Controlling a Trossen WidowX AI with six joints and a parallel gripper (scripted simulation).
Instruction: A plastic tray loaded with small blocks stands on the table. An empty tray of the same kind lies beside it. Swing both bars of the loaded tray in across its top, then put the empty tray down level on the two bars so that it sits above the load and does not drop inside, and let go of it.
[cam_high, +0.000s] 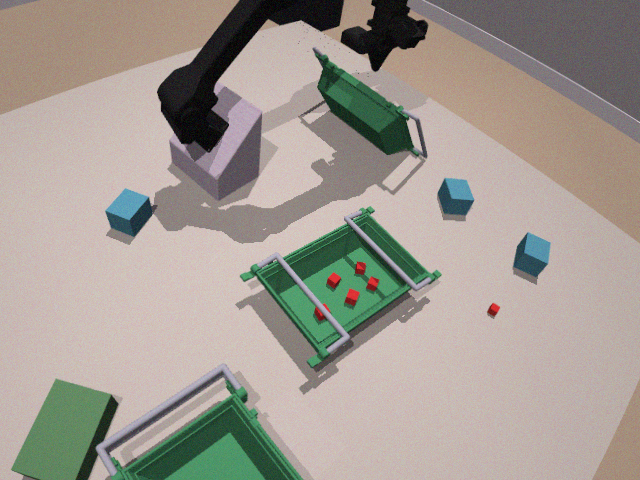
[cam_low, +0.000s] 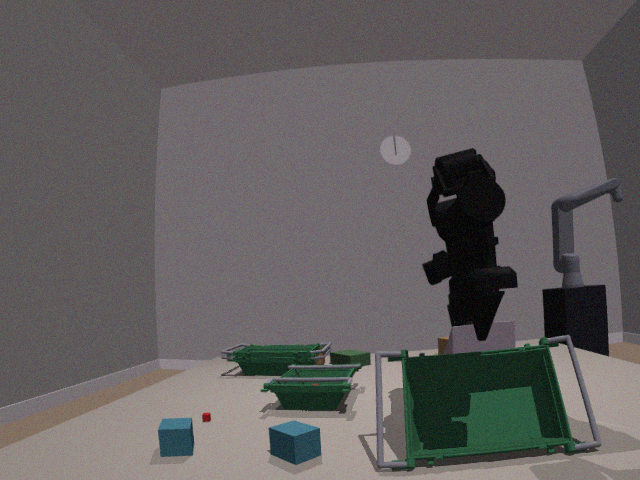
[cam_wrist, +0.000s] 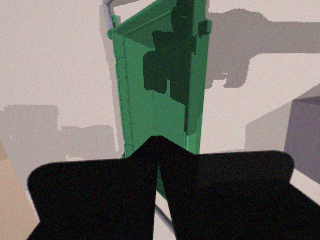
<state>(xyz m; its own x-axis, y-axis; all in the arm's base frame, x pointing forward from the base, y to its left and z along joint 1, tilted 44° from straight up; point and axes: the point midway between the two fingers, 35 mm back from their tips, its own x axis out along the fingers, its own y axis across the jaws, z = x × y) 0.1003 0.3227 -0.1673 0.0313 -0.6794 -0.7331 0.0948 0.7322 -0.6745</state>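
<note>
The green tray lies 9 cm below my gripper tip. Round my gripper tip: green box: 81 cm to the right, 19 cm ahead, 14 cm below; then small red block: 48 cm ahead, 19 cm to the right, 16 cm below.
</note>
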